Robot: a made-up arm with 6 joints.
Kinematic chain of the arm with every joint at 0, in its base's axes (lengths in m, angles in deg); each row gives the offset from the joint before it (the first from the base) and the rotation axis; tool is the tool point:
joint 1: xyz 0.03 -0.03 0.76 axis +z
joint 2: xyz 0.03 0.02 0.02 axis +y
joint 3: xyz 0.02 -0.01 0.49 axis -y
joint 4: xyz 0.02 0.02 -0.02 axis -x
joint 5: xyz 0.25 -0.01 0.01 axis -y
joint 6: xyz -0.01 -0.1 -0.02 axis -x
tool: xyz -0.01 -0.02 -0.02
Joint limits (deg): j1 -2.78..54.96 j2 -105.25..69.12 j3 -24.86..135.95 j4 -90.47..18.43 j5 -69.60..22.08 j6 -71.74..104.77
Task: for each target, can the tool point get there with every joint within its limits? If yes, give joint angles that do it. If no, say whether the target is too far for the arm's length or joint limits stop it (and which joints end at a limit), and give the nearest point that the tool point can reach.
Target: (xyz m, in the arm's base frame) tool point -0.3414 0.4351 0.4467
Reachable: no: joint limits stop it (at a limit: joint 1, joint 2, joint 3, joint 4, joint 6) | nearest point -0.6410 0.0716 0.5000 | short by 0.474 m
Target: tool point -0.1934 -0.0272 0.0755
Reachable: no: joint limits stop it (at a limit: joint 1, joint 2, joint 3, joint 4, joint 5, joint 6) | nearest point -0.5078 -0.0823 0.4131 | short by 0.465 m
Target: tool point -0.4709 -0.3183 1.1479
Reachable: yes | joints 27.02 -75.90 75.43 -57.75 -35.66 -2.14
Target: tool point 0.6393 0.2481 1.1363
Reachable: yes | joints 23.18 46.05 83.74 -71.29 -21.06 -22.74
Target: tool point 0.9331 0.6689 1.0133
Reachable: no: too far | nearest point 0.6640 0.4607 0.9726 | short by 0.343 m
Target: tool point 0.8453 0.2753 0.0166
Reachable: no: too far | nearest point 0.6032 0.1847 0.6507 | short by 0.685 m
